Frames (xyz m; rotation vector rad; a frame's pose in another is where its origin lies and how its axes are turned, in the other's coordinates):
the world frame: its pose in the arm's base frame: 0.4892 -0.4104 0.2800 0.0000 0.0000 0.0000
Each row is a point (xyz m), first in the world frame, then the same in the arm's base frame.
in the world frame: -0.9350 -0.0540 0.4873
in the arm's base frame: -0.4458 -0.4644 0.7673
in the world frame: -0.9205 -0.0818 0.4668
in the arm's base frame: -0.4313 -0.4922 0.7468
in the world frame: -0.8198 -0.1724 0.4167
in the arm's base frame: -0.3306 -0.5828 0.6967
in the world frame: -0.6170 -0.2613 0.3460
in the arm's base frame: -0.1278 -0.6717 0.6260
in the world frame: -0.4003 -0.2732 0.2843
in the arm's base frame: 0.0889 -0.6836 0.5643
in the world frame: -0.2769 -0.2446 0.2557
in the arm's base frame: 0.2123 -0.6550 0.5357
